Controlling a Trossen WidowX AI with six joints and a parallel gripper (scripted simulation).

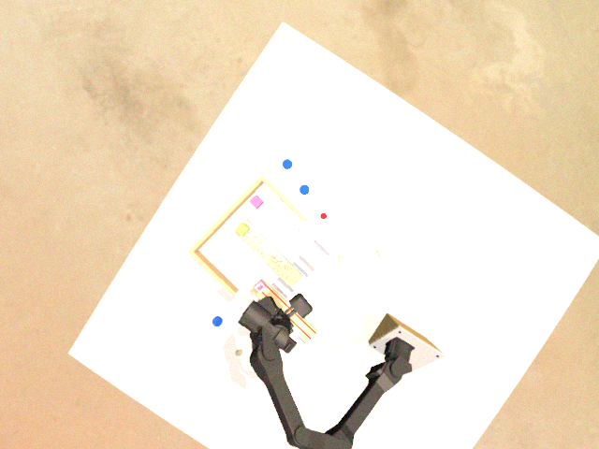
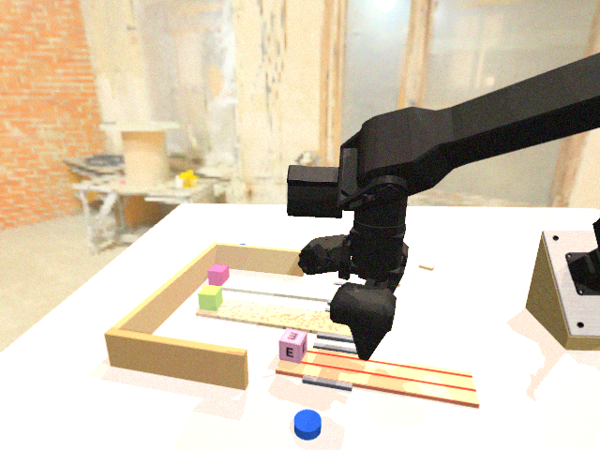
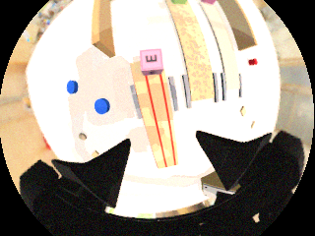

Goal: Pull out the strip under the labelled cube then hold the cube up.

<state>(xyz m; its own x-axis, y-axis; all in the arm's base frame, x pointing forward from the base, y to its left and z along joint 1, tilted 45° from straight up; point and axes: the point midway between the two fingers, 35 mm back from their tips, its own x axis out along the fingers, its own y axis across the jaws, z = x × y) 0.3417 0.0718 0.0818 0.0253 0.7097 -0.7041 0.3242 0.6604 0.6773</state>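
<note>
Now: gripper tip 100 mm short of the cube, 30 mm to the left of it and 40 mm above it. Round my gripper tip: red cylinder 50 mm ahead, 320 mm to the right, 40 mm below.
</note>
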